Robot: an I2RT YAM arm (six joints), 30 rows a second.
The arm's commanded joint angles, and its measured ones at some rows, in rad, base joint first. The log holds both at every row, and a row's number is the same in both.
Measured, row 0:
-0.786, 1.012, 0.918, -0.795, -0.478, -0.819
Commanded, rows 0 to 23:
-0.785, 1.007, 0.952, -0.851, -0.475, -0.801
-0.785, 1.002, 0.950, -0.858, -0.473, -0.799
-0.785, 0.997, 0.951, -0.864, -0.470, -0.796
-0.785, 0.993, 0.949, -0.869, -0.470, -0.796
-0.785, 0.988, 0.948, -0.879, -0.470, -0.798
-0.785, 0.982, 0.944, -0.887, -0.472, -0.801
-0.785, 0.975, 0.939, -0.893, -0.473, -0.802
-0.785, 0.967, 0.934, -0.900, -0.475, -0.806
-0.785, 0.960, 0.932, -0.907, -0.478, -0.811
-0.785, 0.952, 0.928, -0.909, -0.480, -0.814
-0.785, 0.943, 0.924, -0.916, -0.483, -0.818
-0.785, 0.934, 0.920, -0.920, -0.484, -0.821
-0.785, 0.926, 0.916, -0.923, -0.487, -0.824
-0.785, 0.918, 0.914, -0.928, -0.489, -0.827
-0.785, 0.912, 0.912, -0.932, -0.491, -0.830
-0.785, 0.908, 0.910, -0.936, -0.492, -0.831
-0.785, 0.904, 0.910, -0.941, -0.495, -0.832
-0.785, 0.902, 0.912, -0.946, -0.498, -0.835
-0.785, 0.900, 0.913, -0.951, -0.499, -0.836
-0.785, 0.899, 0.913, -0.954, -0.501, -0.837
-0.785, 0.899, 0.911, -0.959, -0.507, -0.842
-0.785, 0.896, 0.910, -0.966, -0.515, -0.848
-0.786, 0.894, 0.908, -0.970, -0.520, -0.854
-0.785, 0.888, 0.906, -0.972, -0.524, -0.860
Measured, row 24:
-0.786, 0.907, 0.919, -0.929, -0.491, -0.832
